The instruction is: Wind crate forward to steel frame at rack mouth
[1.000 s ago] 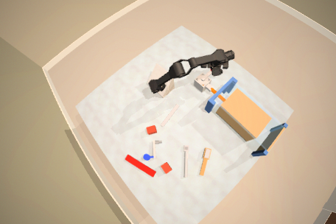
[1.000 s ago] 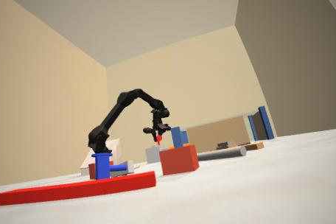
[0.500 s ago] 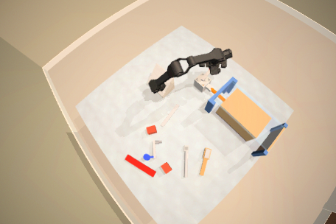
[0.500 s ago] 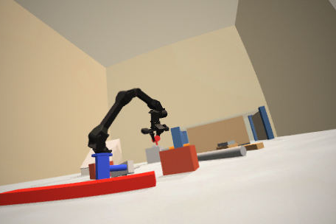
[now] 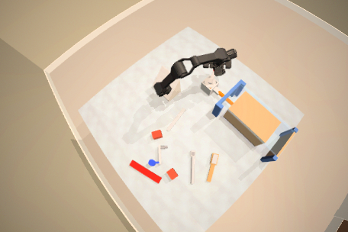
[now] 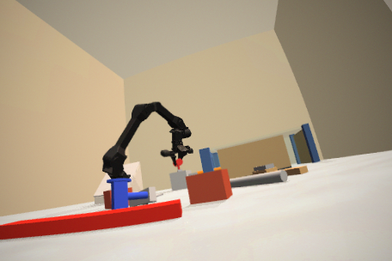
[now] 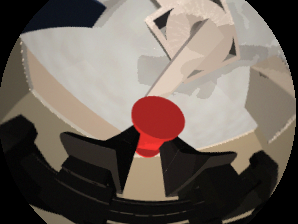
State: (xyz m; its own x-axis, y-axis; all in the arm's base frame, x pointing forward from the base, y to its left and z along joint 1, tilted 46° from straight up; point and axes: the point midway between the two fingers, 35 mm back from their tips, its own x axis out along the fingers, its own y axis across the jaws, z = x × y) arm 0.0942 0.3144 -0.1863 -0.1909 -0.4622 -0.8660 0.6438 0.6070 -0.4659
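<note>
Right now my gripper tip is 3 cm short of the winch handle, 4 cm to the left of it and 3 cm above it. Round my gripper tip: grey winch 5 cm ahead, 11 cm to the right, 10 cm below; red knob 1 cm ahead, 1 cm to the right; blue frame post 22 cm ahead, 8 cm to the right, 3 cm below.
</note>
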